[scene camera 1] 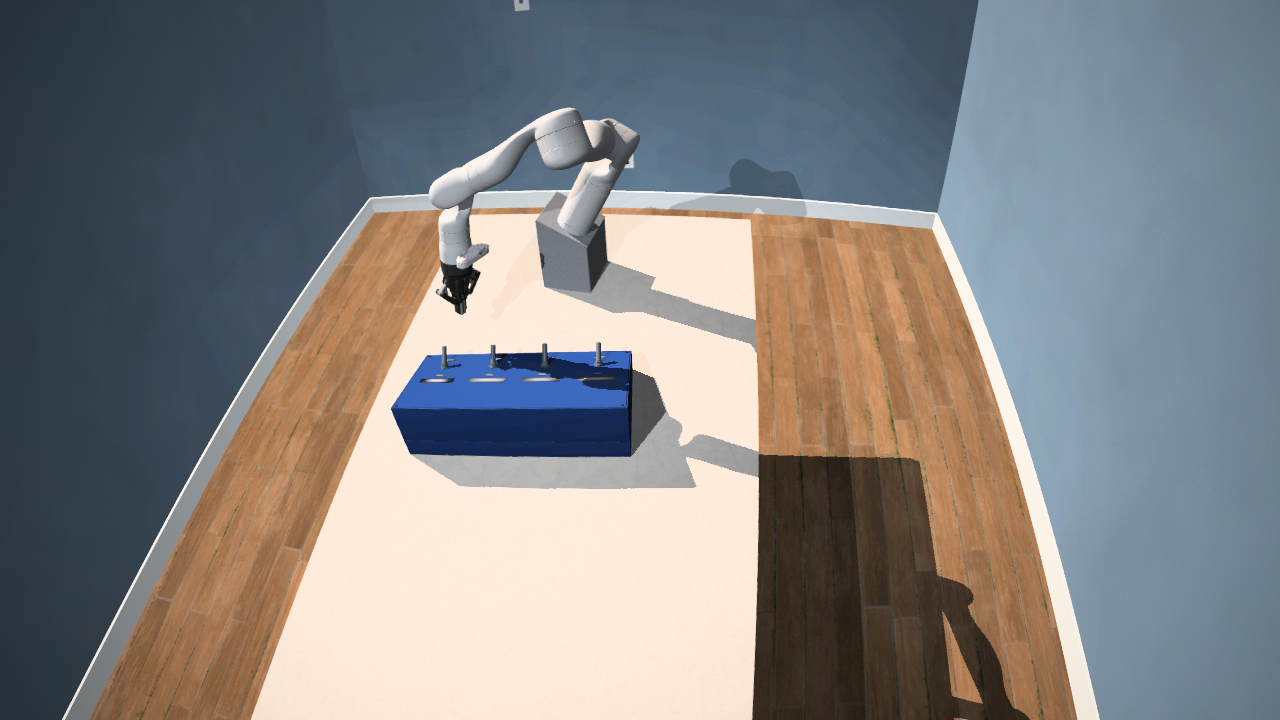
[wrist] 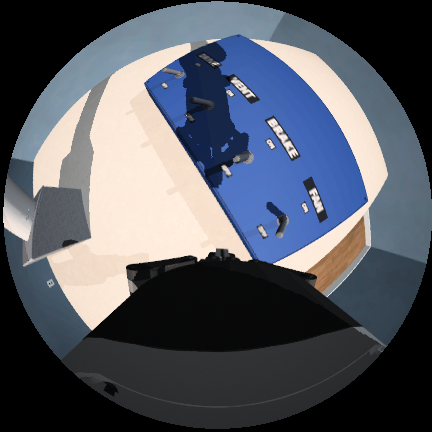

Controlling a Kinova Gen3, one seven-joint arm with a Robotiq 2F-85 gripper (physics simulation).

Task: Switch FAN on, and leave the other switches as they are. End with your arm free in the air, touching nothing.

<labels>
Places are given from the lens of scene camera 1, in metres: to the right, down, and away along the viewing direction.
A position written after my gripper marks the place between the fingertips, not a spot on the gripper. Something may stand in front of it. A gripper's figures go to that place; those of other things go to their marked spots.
my gripper (scene camera 1: 461, 313): -0.42, -0.11, 1.58
blue switch box (scene camera 1: 572, 405): -0.13, 0.09, 1.36
</labels>
